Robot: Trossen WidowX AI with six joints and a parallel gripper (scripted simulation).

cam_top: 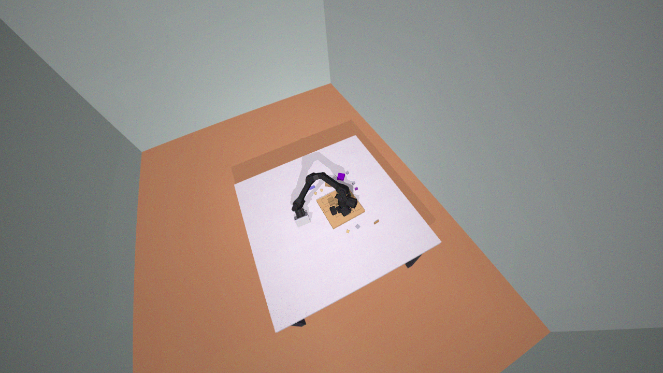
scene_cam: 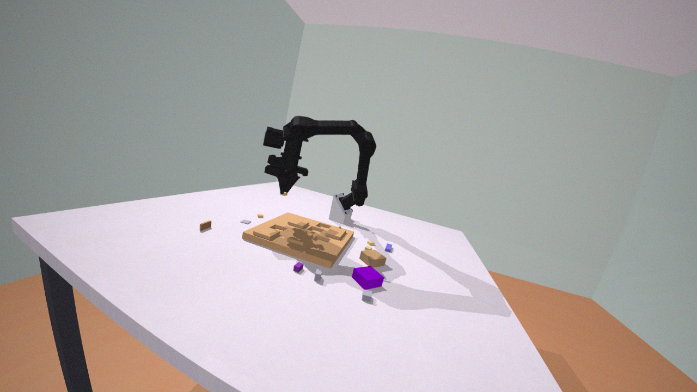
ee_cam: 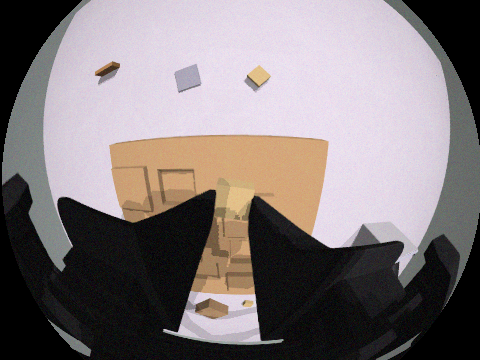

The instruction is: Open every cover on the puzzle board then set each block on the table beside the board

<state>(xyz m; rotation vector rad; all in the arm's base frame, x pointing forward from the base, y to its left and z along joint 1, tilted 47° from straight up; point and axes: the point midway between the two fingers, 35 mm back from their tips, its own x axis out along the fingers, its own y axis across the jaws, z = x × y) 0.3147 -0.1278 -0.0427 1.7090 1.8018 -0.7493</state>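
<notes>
My gripper tip is 80 mm short of the grey tile, 90 mm to the left of it and 120 mm above it. From my gripper tip the other things lie so: large purple block (130 mm ahead, 400 mm to the left, 110 mm below); then small purple cube (210 mm ahead, 230 mm to the left, 120 mm below); then brown box (380 mm to the left, 110 mm below).
</notes>
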